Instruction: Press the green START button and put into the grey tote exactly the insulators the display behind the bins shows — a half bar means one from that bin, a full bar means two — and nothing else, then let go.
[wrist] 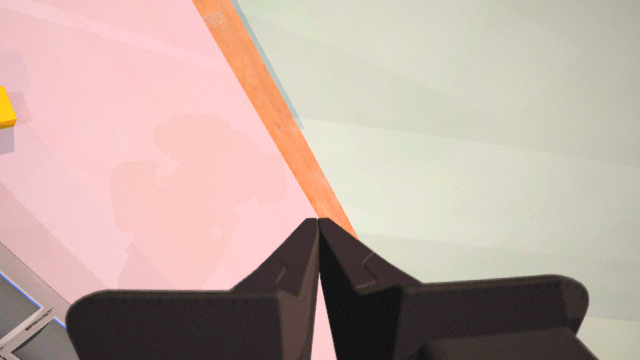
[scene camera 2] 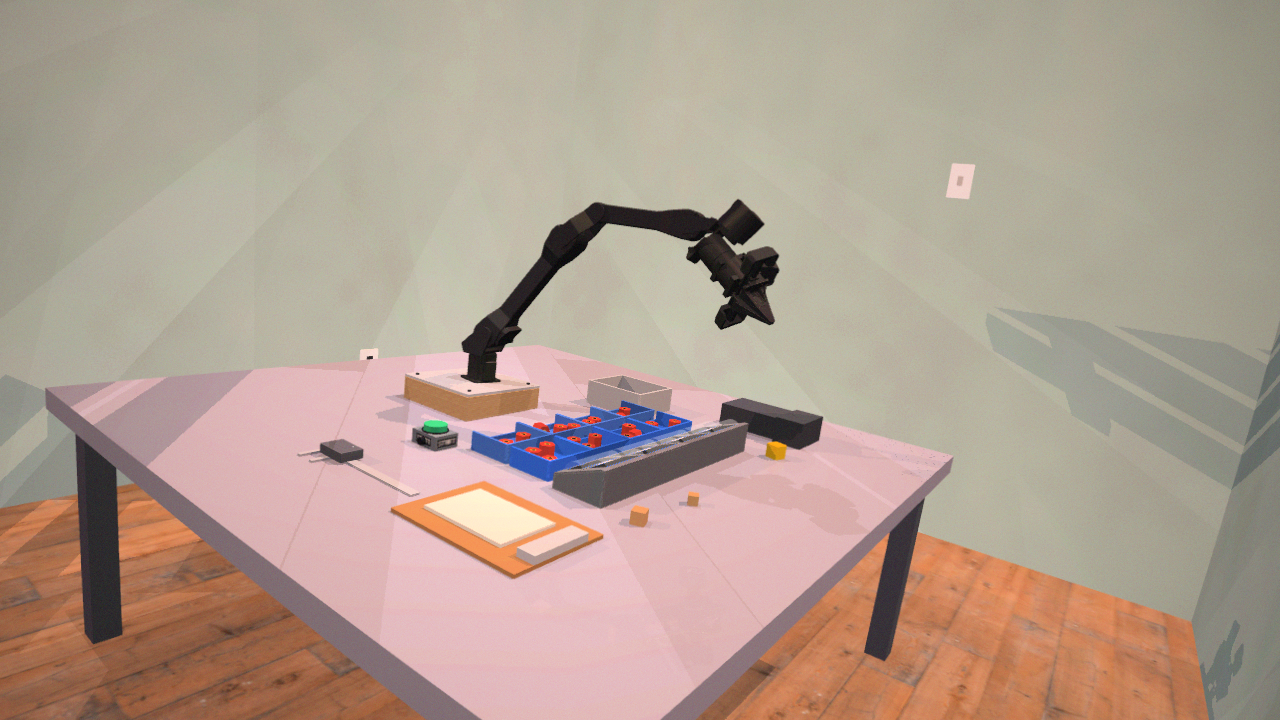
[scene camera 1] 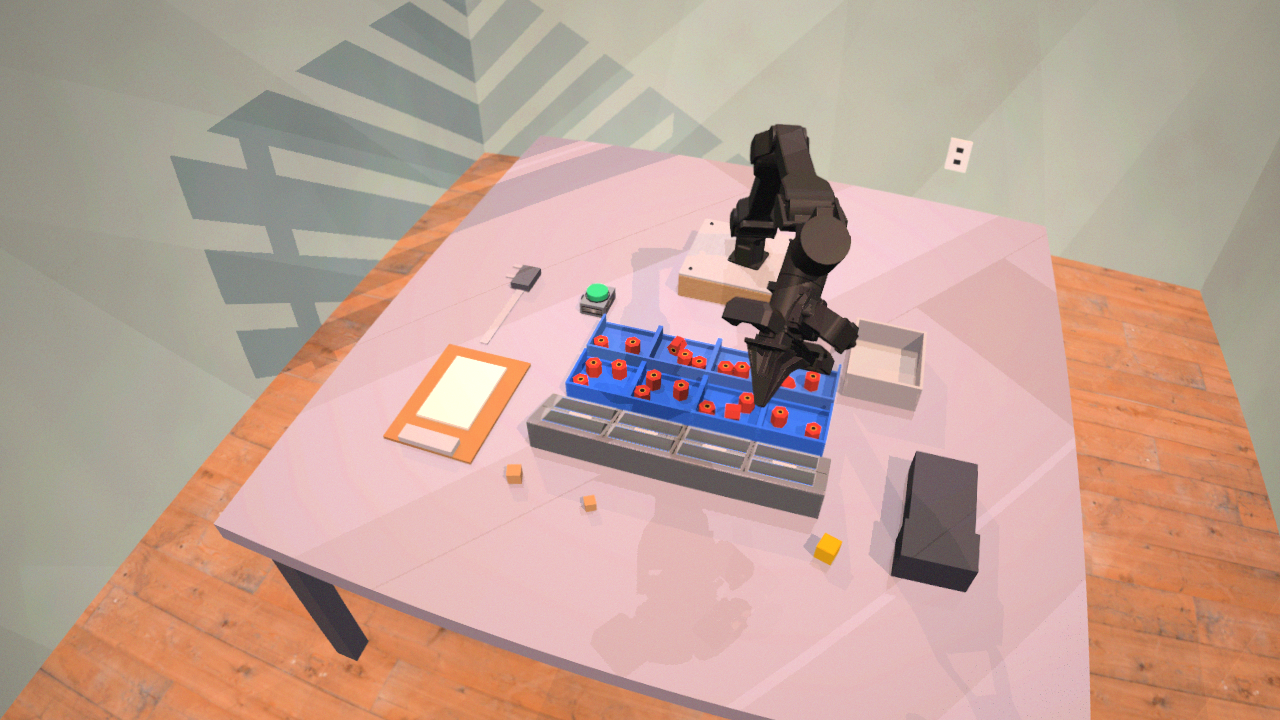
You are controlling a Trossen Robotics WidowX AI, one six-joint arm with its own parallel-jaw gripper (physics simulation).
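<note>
My gripper [scene camera 1: 761, 402] [scene camera 2: 771, 322] [wrist: 317, 229] is shut and empty, high in the air beyond the bins. The green START button [scene camera 1: 597, 292] [scene camera 2: 435, 426] stands on a small grey box left of the arm's base. The blue bins [scene camera 1: 607, 397] [scene camera 2: 552, 468] hold several red insulators, such as one red insulator [scene camera 1: 779, 416] in the front right bin. The grey display [scene camera 1: 671, 472] [scene camera 2: 676, 462] stands along the bins; its bars are too small to read, and a corner of it shows in the wrist view. The grey tote [scene camera 1: 881, 391] [scene camera 2: 628, 394] shows no insulators inside in scene camera 1.
A black stepped block [scene camera 1: 941, 519] [scene camera 2: 771, 423] and a yellow cube [scene camera 1: 827, 548] [scene camera 2: 776, 450] [wrist: 6, 108] stand near the display's right end. Two small orange cubes [scene camera 1: 513, 473] [scene camera 2: 639, 516] lie before it. An orange clipboard [scene camera 1: 517, 377] [scene camera 2: 408, 510] and a dark plug [scene camera 1: 526, 278] [scene camera 2: 341, 450] lie left.
</note>
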